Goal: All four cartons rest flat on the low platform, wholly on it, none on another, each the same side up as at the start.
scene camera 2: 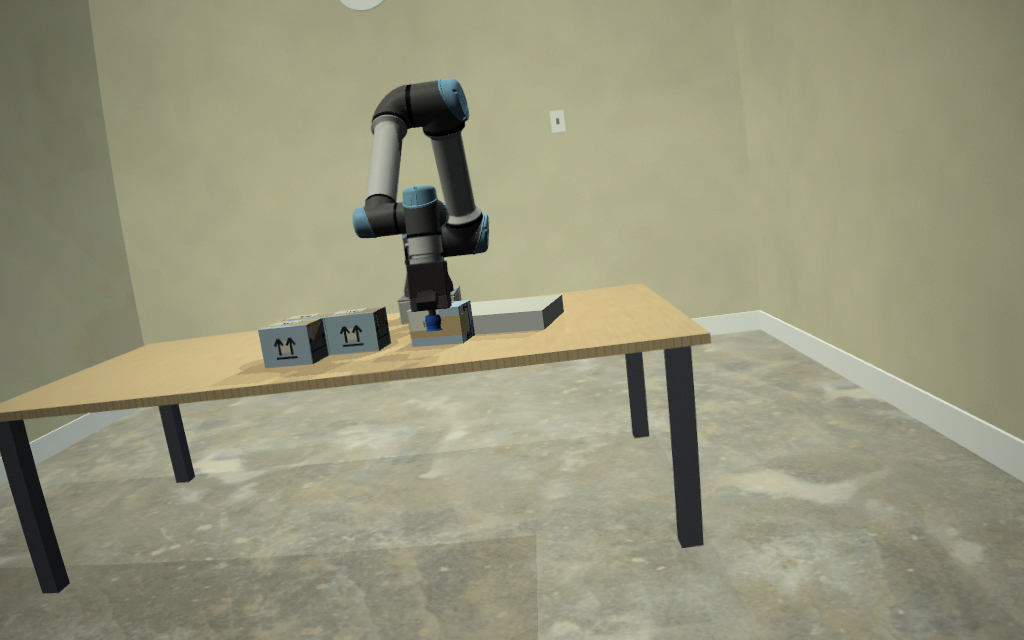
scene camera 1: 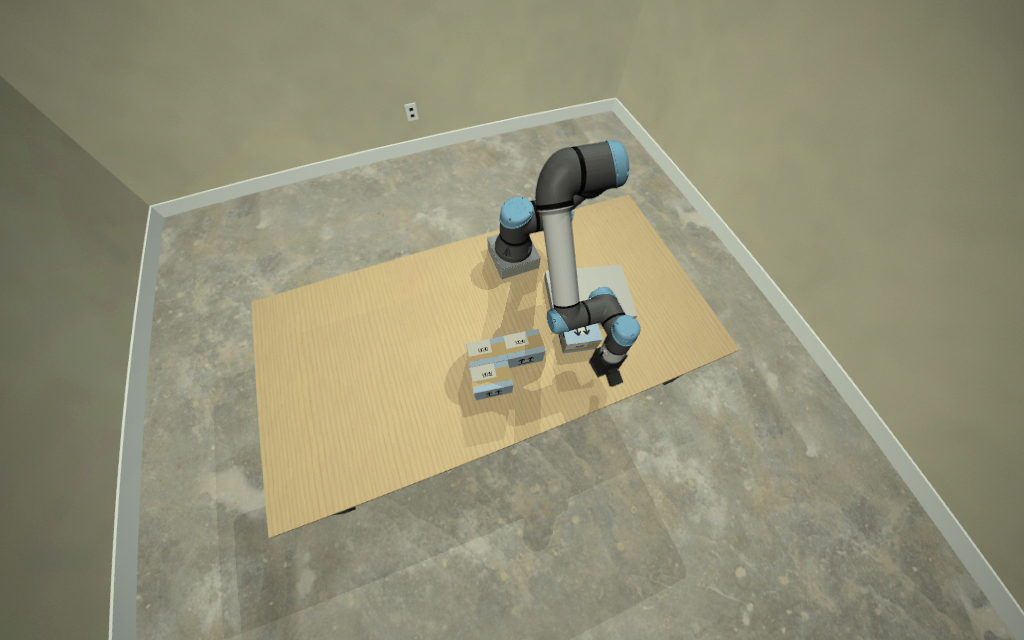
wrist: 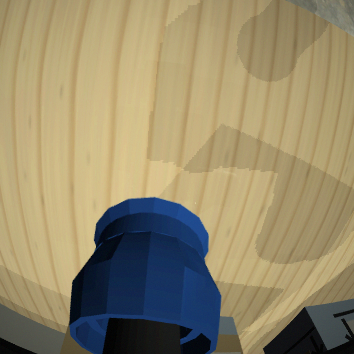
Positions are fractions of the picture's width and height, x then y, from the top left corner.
A low grey platform (scene camera 1: 0.58, 0.44) is 143 cm from the lens.
